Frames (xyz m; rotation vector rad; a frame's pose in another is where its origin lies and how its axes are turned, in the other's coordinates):
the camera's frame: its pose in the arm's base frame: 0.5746 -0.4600 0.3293 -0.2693 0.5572 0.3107
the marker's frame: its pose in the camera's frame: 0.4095 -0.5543 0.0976 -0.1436 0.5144 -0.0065
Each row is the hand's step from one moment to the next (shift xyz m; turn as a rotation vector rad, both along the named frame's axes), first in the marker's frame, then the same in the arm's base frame.
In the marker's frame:
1: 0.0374 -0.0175 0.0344 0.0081 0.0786 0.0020
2: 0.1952 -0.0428 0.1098 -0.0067 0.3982 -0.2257
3: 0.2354 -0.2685 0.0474 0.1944 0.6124 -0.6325
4: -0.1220 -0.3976 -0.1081 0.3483 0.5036 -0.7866
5: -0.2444 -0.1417 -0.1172 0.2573 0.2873 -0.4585
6: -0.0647 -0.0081 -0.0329 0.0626 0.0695 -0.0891
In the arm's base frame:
1: 0.0518 0.0022 -0.0141 -0.0295 0.0683 -0.0267
2: 0.1962 0.0170 -0.1149 -0.3504 0.2253 -0.1898
3: 0.2690 -0.2092 -0.1169 -0.6550 0.1966 -0.5875
4: 0.0362 -0.3947 0.1660 -0.6484 0.0217 -0.7568
5: -0.1436 -0.1783 0.2029 -0.3489 0.0065 -0.4870
6: -0.0525 -0.0229 0.0453 -0.0678 0.0128 -0.1092

